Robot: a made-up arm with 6 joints.
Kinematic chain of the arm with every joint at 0, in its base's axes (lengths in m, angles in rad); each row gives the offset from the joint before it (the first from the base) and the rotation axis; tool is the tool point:
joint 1: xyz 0 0 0.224 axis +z
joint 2: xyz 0 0.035 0 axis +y
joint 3: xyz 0 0 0.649 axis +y
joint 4: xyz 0 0 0.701 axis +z
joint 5: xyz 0 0 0 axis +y
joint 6: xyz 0 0 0.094 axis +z
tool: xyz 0 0 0
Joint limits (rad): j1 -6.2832..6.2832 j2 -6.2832..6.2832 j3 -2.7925..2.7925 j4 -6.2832..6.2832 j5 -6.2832..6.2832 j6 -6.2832..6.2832
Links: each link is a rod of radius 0.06 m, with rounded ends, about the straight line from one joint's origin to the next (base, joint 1, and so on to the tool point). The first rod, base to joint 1, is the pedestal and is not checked.
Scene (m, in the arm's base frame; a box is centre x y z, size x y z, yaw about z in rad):
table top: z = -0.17
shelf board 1: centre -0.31 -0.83 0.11 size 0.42 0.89 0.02 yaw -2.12
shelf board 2: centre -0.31 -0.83 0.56 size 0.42 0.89 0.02 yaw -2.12
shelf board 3: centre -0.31 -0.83 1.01 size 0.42 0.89 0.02 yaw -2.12
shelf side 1: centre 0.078 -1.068 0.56 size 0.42 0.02 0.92 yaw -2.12
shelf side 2: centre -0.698 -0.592 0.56 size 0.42 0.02 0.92 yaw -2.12
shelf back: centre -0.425 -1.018 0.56 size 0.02 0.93 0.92 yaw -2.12
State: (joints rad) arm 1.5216 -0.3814 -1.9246 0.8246 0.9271 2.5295
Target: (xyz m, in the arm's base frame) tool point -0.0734 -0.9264 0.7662
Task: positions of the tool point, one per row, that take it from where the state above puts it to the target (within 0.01 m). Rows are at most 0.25 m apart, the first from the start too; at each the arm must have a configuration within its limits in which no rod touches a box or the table.
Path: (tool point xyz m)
1: -0.0481 -0.7230 0.3637
2: 0.0092 -0.6025 0.3562
3: 0.0702 -0.6435 0.5514
4: 0.1165 -0.6162 0.7662
5: 0.0456 -0.7772 0.7838
6: -0.0734 -0.9264 0.7662

